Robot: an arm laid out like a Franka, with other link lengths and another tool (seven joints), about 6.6 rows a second.
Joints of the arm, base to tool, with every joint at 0 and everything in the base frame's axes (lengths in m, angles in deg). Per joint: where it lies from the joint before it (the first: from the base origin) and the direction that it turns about. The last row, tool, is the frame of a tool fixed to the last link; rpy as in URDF.
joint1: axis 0 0 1 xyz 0 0 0.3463
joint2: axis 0 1 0 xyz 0 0 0
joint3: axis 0 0 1 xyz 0 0 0.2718
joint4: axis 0 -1 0 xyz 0.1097 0 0
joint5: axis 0 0 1 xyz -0.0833 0 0.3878
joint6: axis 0 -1 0 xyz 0 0 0
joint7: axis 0 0 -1 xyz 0.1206 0 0
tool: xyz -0.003 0.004 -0.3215 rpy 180 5.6 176
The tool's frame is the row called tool.
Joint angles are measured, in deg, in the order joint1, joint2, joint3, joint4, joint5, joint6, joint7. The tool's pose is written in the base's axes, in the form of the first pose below.
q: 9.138, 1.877, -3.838, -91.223, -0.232, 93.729, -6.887
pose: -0.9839, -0.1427, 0.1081, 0.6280; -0.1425, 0.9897, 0.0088, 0.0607; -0.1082, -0.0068, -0.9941, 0.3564; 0, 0, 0, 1
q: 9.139, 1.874, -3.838, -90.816, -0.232, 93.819, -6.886
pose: -0.9829, -0.1426, 0.1167, 0.6303; -0.1425, 0.9898, 0.0096, 0.0609; -0.1169, -0.0072, -0.9931, 0.3603; 0, 0, 0, 1
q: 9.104, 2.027, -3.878, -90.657, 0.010, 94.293, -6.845
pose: -0.9822, -0.1404, 0.1247, 0.6337; -0.1398, 0.9901, 0.0141, 0.0617; -0.1254, -0.0036, -0.9921, 0.3611; 0, 0, 0, 1
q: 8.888, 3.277, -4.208, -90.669, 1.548, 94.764, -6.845
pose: -0.9856, -0.1292, 0.1092, 0.6363; -0.1259, 0.9914, 0.0363, 0.0642; -0.1130, 0.0220, -0.9934, 0.3483; 0, 0, 0, 1
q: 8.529, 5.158, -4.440, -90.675, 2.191, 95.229, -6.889
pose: -0.9894, -0.1179, 0.0846, 0.6390; -0.1147, 0.9925, 0.0417, 0.0612; -0.0888, 0.0316, -0.9955, 0.3283; 0, 0, 0, 1
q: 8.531, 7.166, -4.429, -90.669, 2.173, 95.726, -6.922
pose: -0.9913, -0.1177, 0.0587, 0.6408; -0.1157, 0.9926, 0.0369, 0.0613; -0.0627, 0.0298, -0.9976, 0.3068; 0, 0, 0, 1
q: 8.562, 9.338, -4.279, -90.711, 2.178, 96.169, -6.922
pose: -0.9924, -0.1197, 0.0281, 0.6410; -0.1188, 0.9924, 0.0323, 0.0632; -0.0318, 0.0287, -0.9991, 0.2828; 0, 0, 0, 1
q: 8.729, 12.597, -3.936, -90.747, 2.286, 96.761, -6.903
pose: -0.9918, -0.1261, -0.0190, 0.6390; -0.1266, 0.9916, 0.0274, 0.0690; 0.0153, 0.0296, -0.9994, 0.2468; 0, 0, 0, 1
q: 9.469, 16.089, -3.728, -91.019, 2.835, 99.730, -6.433
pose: -0.9910, -0.1299, -0.0335, 0.6460; -0.1309, 0.9909, 0.0306, 0.0825; 0.0292, 0.0347, -0.9990, 0.2093; 0, 0, 0, 1
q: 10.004, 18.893, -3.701, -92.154, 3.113, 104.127, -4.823
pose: -0.9938, -0.1080, -0.0253, 0.6556; -0.1087, 0.9937, 0.0290, 0.0903; 0.0220, 0.0315, -0.9993, 0.1738; 0, 0, 0, 1
